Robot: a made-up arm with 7 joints.
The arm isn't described. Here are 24 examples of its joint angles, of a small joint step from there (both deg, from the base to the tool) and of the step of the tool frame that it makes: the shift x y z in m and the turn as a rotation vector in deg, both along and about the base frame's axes.
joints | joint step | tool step
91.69 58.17 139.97 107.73 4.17 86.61 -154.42 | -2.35 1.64 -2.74 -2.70 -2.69 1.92 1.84 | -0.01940 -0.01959 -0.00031 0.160 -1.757 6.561
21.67 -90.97 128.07 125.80 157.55 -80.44 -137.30 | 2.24 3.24 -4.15 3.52 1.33 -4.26 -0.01 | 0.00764 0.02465 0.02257 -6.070 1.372 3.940
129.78 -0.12 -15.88 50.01 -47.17 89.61 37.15 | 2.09 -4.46 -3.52 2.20 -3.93 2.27 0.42 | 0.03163 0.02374 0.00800 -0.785 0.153 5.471
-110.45 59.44 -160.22 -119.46 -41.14 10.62 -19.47 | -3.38 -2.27 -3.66 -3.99 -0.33 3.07 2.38 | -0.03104 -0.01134 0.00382 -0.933 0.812 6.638
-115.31 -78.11 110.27 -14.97 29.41 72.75 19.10 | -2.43 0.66 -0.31 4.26 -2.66 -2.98 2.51 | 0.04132 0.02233 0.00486 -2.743 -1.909 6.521
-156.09 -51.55 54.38 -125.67 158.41 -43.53 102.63 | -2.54 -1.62 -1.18 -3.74 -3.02 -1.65 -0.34 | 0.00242 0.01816 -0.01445 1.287 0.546 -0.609
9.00 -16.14 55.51 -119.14 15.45 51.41 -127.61 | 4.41 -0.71 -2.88 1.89 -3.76 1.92 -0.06 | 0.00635 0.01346 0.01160 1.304 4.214 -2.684
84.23 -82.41 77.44 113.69 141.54 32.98 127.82 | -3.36 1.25 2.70 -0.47 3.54 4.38 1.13 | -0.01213 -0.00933 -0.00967 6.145 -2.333 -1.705
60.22 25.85 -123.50 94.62 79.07 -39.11 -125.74 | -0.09 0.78 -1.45 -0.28 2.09 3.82 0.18 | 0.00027 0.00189 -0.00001 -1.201 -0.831 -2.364
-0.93 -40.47 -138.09 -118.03 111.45 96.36 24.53 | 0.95 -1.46 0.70 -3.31 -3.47 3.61 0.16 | -0.01467 0.00449 -0.00133 4.491 -1.374 3.732
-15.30 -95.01 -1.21 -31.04 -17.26 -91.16 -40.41 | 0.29 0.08 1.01 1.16 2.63 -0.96 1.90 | -0.00628 0.01164 0.00201 1.599 1.341 2.984
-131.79 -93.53 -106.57 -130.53 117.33 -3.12 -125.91 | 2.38 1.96 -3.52 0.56 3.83 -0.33 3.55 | 0.01015 -0.01448 0.02266 -0.470 -10.778 -5.092
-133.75 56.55 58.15 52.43 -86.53 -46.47 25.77 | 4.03 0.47 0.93 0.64 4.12 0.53 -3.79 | 0.03480 0.00580 0.00259 0.997 -2.375 -2.511
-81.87 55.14 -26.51 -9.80 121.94 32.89 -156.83 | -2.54 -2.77 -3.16 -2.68 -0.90 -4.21 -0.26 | -0.02042 -0.02198 0.03243 5.175 0.431 7.124
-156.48 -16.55 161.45 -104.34 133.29 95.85 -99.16 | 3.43 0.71 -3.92 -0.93 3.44 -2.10 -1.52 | -0.00707 0.00535 -0.01389 4.193 -1.706 -2.285
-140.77 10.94 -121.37 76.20 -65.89 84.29 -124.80 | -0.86 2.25 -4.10 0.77 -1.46 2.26 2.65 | 0.02006 0.02223 0.00805 -3.414 -1.200 8.047
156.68 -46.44 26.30 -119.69 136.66 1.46 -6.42 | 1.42 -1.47 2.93 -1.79 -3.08 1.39 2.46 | -0.01719 -0.02393 -0.00573 -1.499 3.027 -4.632
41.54 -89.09 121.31 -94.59 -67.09 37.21 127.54 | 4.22 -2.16 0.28 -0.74 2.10 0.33 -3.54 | 0.02599 0.01139 -0.01299 -1.700 -1.446 -2.665
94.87 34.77 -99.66 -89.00 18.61 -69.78 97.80 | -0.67 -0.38 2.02 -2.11 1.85 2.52 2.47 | 0.00057 0.01303 0.00148 2.358 -0.821 1.439
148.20 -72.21 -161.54 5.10 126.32 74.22 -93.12 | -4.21 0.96 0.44 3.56 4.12 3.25 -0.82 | -0.02301 0.03435 -0.00028 -2.811 -2.605 1.083
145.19 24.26 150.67 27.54 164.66 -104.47 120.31 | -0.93 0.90 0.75 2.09 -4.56 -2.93 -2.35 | -0.01156 -0.00452 -0.01300 -3.899 3.876 2.785
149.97 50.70 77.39 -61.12 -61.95 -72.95 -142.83 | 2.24 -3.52 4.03 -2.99 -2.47 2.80 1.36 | 0.01452 -0.00779 -0.00025 3.302 2.939 -4.588
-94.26 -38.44 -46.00 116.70 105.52 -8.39 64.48 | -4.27 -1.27 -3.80 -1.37 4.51 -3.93 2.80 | -0.02533 -0.05232 -0.00935 6.225 -8.113 10.665
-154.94 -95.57 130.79 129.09 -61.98 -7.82 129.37 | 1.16 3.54 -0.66 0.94 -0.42 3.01 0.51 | 0.00706 -0.00191 0.01163 2.189 -1.893 -0.568
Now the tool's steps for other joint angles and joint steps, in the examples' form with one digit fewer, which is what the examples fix.
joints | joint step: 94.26 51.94 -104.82 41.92 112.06 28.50 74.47 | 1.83 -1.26 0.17 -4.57 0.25 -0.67 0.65
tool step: -0.0379 -0.0116 0.0168 -1.31 -2.10 -5.36
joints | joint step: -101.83 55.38 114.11 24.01 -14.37 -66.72 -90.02 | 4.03 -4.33 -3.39 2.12 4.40 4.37 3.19
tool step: 0.0559 -0.0060 0.0369 5.90 2.97 -11.01
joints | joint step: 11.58 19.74 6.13 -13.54 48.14 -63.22 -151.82 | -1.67 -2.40 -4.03 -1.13 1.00 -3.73 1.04
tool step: -0.0398 0.0024 -0.0065 -2.49 -6.21 4.32
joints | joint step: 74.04 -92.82 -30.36 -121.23 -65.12 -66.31 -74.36 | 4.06 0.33 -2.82 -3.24 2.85 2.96 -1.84
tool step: 0.0112 -0.0014 0.0157 -0.99 1.11 0.73
